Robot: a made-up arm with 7 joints.
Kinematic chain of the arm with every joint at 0, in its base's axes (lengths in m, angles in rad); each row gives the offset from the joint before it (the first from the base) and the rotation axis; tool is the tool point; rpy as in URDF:
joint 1: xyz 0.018 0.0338 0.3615 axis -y
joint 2: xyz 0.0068 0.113 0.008 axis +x
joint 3: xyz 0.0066 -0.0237 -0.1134 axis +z
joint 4: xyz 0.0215 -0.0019 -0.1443 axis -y
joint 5: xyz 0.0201 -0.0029 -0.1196 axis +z
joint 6: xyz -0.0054 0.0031 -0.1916 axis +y
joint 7: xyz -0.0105 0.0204 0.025 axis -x
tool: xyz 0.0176 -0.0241 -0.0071 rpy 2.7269 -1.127 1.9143
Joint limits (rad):
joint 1: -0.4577..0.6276
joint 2: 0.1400..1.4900
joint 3: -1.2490..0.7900
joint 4: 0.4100..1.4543
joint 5: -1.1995..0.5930
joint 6: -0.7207..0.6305
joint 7: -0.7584..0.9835
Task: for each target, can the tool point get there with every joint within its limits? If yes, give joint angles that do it. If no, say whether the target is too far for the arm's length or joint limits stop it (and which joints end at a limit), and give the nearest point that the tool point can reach.
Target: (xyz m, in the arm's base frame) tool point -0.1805 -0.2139 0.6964
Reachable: no: joint limits stop it (at a limit: joint 1, joint 2, joint 3, joint 4, joint 6, joint 7) | nearest point -0.0268 -0.1358 0.0651 | short by 0.654 m
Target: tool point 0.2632 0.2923 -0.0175
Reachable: yes | joints 0.0761 0.8111 -0.6684 1.0620 0.3770 -0.3729 0.8333
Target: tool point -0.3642 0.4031 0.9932
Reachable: no: too far | nearest point 0.0964 0.4354 0.6701 | short by 0.564 m
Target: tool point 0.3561 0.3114 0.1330
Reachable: yes | joints 0.0856 0.4460 0.2062 1.3289 -0.1044 -0.1723 0.0185
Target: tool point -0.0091 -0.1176 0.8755
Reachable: no: joint limits stop it (at a limit: joint 1, joint 2, joint 3, joint 4, joint 6, joint 7) | nearest point 0.0970 0.4079 0.6434 | short by 0.584 m
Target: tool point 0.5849 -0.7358 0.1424
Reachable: no: too far | nearest point 0.3143 -0.1464 0.1599 | short by 0.649 m
